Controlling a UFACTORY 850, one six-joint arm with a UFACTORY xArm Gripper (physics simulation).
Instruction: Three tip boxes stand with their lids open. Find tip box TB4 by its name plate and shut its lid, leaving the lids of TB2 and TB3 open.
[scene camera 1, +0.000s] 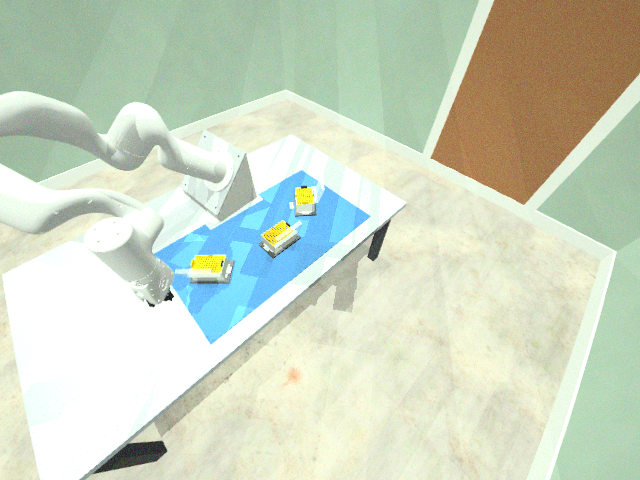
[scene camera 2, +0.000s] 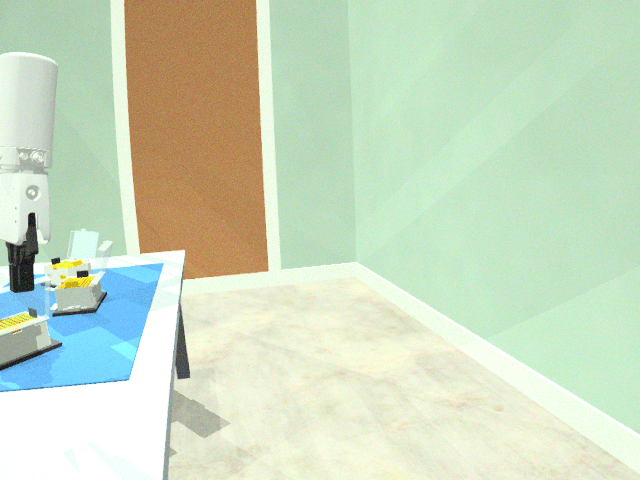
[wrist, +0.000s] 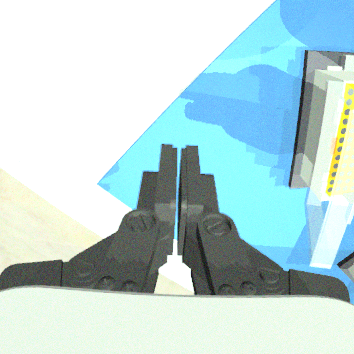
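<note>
My gripper (scene camera 1: 161, 301) (scene camera 2: 22, 286) (wrist: 177, 170) is shut and empty, raised near the left end of the blue mat. The nearest tip box, TB4 (scene camera 1: 208, 263) (scene camera 2: 23, 338) (wrist: 320, 135), is beside it, at the wrist view's right edge. Its clear lid (scene camera 1: 183, 272) (wrist: 330, 232) is open; its name plate cannot be read. The middle tip box (scene camera 1: 279, 237) (scene camera 2: 77, 298) and the far tip box (scene camera 1: 305, 207) (scene camera 2: 67, 264) also stand open; the far box's clear lid (scene camera 1: 320, 190) (scene camera 2: 84, 243) stands up. I cannot tell which is TB2 or TB3.
The blue mat (scene camera 1: 211, 320) (scene camera 2: 98, 369) (wrist: 240, 200) lies on the white table (scene camera 1: 93, 361) (scene camera 2: 87, 428) (wrist: 60, 75). The arm's slanted mount (scene camera 1: 237, 191) stands at the table's back. The table's front edge is close to the mat.
</note>
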